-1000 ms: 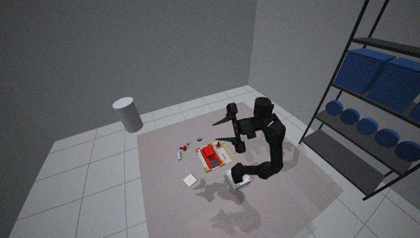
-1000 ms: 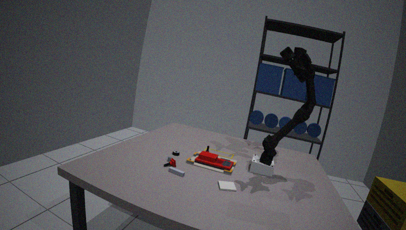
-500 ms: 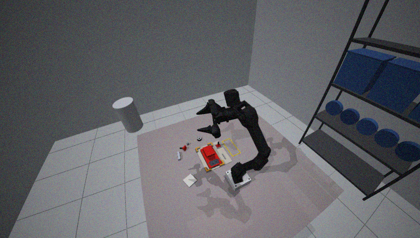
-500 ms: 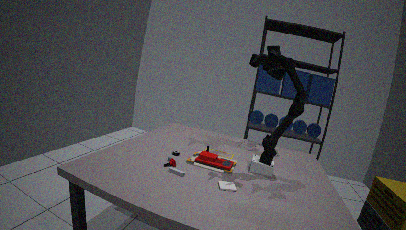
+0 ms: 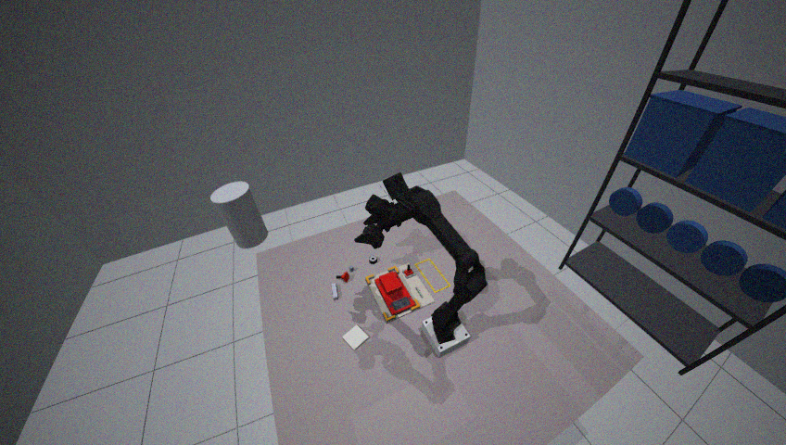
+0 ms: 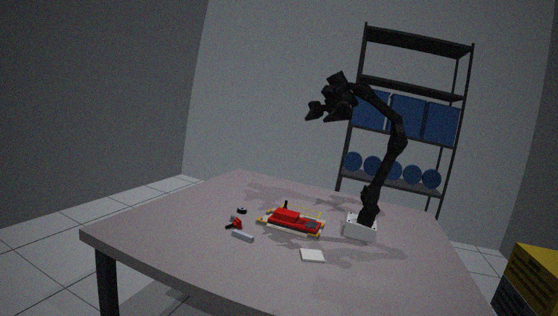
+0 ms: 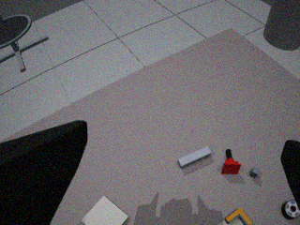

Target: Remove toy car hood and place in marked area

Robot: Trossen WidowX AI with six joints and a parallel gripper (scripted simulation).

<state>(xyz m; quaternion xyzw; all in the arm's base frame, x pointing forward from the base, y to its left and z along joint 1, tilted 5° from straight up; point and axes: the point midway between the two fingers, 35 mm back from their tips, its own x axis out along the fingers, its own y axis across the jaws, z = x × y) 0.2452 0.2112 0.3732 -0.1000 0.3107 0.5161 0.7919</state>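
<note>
The grey engine block is 410 mm below my gripper tip, 90 mm to the right of it and 80 mm ahead of it. The rest, counted from my gripper tip: white square tile 430 mm below, 120 mm behind, 90 mm to the left; then grey bar 430 mm below, 150 mm to the left, 120 mm ahead; then black wheel 430 mm below, 260 mm ahead, 50 mm to the right.
</note>
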